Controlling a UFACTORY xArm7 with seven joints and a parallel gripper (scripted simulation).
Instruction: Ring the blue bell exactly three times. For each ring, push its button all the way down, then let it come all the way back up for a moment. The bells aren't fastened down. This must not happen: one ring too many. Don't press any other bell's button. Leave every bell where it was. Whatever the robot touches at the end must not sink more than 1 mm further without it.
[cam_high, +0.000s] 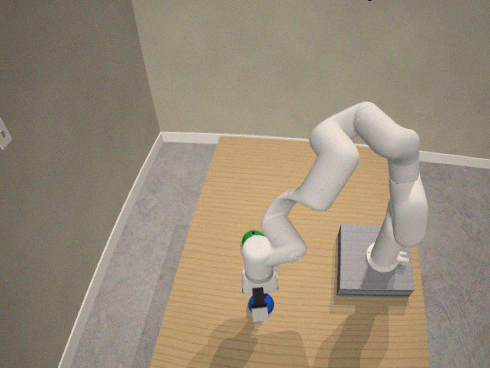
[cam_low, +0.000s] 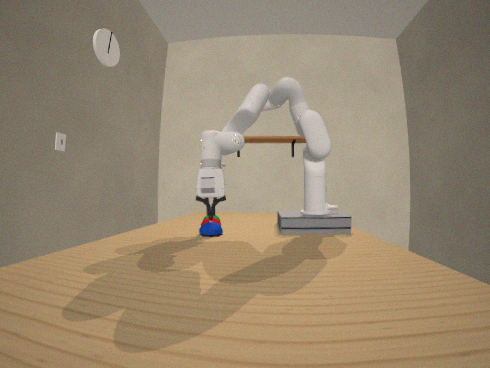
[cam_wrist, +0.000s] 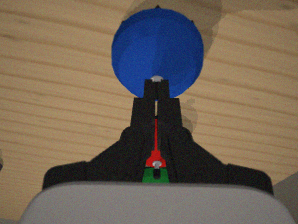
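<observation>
Now: the blue bell 40 mm below my hand. From my hand the other things lie so: green bell: 240 mm to the right, 110 mm ahead, 40 mm below; then red bell: 120 mm to the right, 50 mm ahead, 40 mm below.
</observation>
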